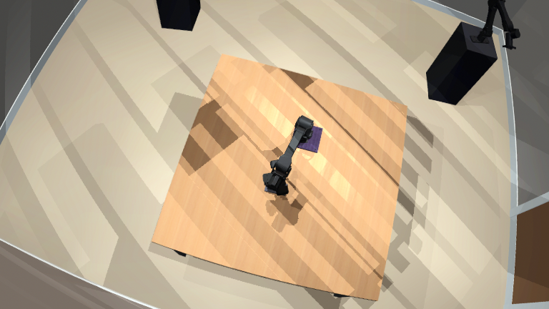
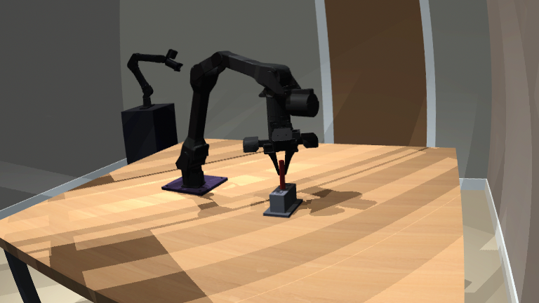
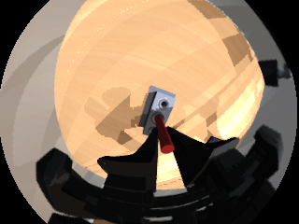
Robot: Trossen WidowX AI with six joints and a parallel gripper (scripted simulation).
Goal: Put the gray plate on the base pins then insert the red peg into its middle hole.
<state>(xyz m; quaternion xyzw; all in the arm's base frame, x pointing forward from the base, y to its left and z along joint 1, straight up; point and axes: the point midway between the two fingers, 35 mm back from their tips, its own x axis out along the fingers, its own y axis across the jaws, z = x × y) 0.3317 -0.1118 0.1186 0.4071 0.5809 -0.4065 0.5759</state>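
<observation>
Now: the red peg right at my gripper tip. From my gripper tip the other things lie so: gray plate (5 cm below).
</observation>
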